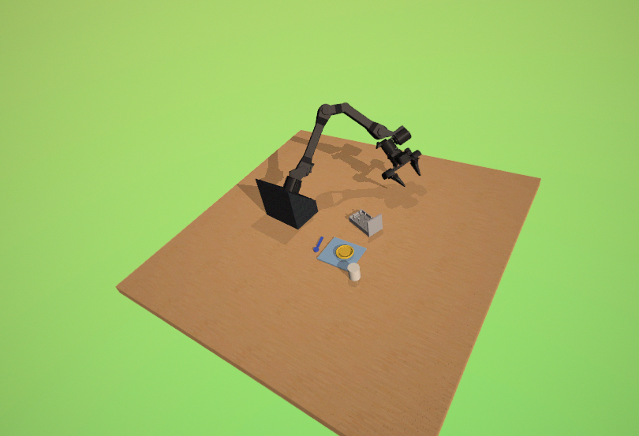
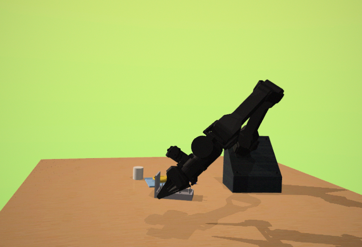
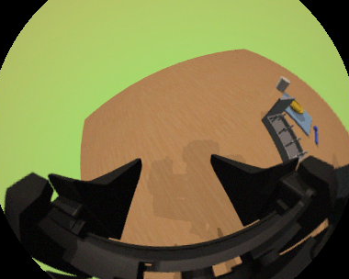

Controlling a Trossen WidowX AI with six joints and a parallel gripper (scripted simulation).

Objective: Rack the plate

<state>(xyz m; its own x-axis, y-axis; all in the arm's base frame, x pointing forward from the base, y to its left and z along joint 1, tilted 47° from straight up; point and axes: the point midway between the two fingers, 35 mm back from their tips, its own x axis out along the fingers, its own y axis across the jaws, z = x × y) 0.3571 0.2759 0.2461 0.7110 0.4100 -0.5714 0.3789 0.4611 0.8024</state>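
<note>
Right now my gripper tip is 6 cm past the yellow plate, 44 cm to the left of it and 7 cm above it. From my gripper tip the other things lie so: light blue mat: 7 cm behind, 44 cm to the right, 8 cm below; grey dish rack: 8 cm behind, 25 cm to the right, 6 cm below; blue spoon: 18 cm behind, 45 cm to the right, 8 cm below.
</note>
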